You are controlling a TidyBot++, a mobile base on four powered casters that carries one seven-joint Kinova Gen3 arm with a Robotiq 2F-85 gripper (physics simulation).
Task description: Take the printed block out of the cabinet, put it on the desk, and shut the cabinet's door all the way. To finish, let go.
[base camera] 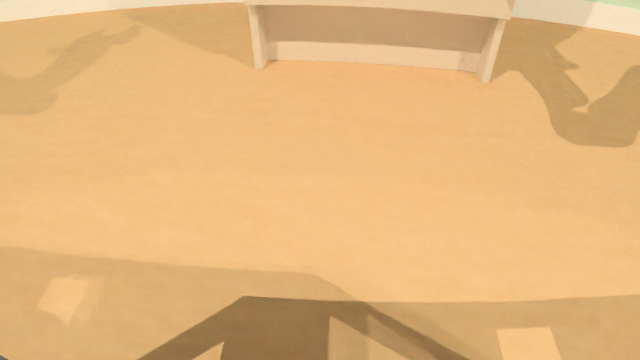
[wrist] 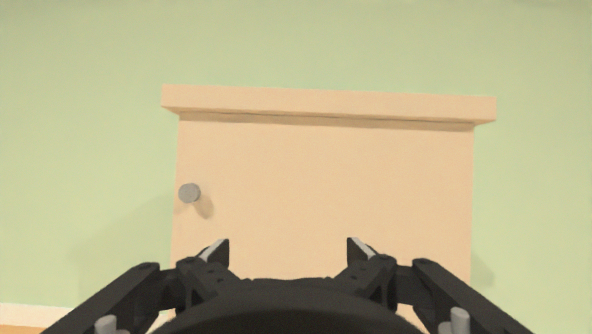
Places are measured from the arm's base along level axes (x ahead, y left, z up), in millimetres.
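Where they show: gripper, between the fingertips: [wrist: 288,251].
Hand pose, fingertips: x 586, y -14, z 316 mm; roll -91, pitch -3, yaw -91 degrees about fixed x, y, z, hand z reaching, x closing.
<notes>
After its pixels a point has its place.
The pale wooden cabinet [base camera: 370,52] @(x 864, y -71, z -368 mm) [wrist: 330,102] @(x 773, y -77, z 492 mm) stands against the wall; its lower part and legs show in the base camera view. Its door [wrist: 325,185] @(x 793, y -78, z 353 mm) is shut in the wrist view, with a round grey knob [wrist: 189,193] @(x 777, y 146, z 331 mm) near the door's left edge. My gripper [wrist: 288,251] @(x 586, y -14, z 316 mm) is open and empty, with its fingers wide apart in front of the door. The knob is above and to the left of the left fingertip. The printed block and the desk do not show in either view.
The green wall [wrist: 75,125] @(x 1455, y 1003, z 547 mm) rises behind the cabinet, with a white baseboard [base camera: 125,11] @(x 1431, y 844, z -395 mm) [wrist: 30,315] @(x 1450, y 1145, z -346 mm) along its foot. Wooden floor [base camera: 320,175] @(x 481, y 22, z -396 mm) lies in front of the cabinet. Arm-shaped shadows fall on the floor at both sides, and more shadows lie at the near edge.
</notes>
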